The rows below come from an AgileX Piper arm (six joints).
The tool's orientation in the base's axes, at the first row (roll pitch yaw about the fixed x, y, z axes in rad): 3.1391, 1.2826, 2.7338
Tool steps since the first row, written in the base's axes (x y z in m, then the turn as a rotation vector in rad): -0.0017, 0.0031, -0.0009, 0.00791, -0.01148, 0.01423; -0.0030, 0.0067, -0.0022, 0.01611, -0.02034, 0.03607; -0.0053, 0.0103, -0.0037, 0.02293, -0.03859, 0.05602; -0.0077, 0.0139, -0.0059, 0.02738, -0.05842, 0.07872; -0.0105, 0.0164, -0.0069, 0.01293, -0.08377, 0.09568; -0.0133, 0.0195, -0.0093, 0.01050, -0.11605, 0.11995
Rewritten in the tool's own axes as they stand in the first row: 0.0017, 0.0022, -0.0024, -0.01700, -0.00742, 0.00726; 0.0036, 0.0050, -0.0046, -0.04108, -0.01231, 0.01163; 0.0061, 0.0074, -0.0075, -0.06404, -0.02638, 0.01887; 0.0092, 0.0097, -0.0104, -0.08920, -0.04283, 0.02383; 0.0112, 0.0109, -0.0135, -0.10455, -0.07181, 0.01586; 0.0146, 0.0127, -0.0164, -0.13082, -0.10242, 0.01902
